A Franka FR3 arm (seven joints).
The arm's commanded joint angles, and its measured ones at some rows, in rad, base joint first. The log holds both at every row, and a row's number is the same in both.
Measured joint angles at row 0: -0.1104, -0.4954, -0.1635, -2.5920, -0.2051, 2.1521, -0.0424
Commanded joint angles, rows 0 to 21: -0.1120, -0.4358, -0.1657, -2.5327, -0.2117, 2.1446, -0.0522; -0.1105, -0.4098, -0.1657, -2.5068, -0.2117, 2.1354, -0.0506; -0.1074, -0.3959, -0.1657, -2.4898, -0.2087, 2.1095, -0.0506; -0.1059, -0.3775, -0.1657, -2.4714, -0.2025, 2.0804, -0.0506; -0.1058, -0.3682, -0.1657, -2.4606, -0.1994, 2.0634, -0.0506; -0.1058, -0.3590, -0.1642, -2.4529, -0.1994, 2.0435, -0.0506; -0.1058, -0.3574, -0.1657, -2.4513, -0.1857, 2.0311, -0.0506; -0.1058, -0.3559, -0.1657, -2.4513, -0.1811, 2.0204, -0.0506; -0.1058, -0.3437, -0.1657, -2.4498, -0.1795, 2.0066, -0.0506; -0.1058, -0.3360, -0.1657, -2.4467, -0.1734, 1.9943, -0.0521; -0.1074, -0.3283, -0.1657, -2.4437, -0.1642, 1.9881, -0.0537; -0.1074, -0.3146, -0.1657, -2.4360, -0.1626, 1.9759, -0.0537; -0.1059, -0.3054, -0.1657, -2.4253, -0.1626, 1.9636, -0.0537; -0.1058, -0.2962, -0.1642, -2.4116, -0.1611, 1.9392, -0.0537; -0.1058, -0.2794, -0.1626, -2.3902, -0.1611, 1.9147, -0.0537; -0.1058, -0.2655, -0.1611, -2.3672, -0.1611, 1.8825, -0.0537; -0.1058, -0.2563, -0.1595, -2.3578, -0.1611, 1.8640, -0.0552; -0.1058, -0.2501, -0.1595, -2.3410, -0.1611, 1.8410, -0.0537; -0.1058, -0.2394, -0.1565, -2.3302, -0.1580, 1.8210, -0.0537; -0.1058, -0.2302, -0.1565, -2.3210, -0.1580, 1.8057, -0.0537; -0.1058, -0.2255, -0.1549, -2.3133, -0.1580, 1.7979, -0.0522; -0.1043, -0.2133, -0.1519, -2.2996, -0.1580, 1.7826, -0.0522
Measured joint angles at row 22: -0.1092, -0.2406, -0.1594, -2.3629, -0.1767, 1.8474, -0.0424
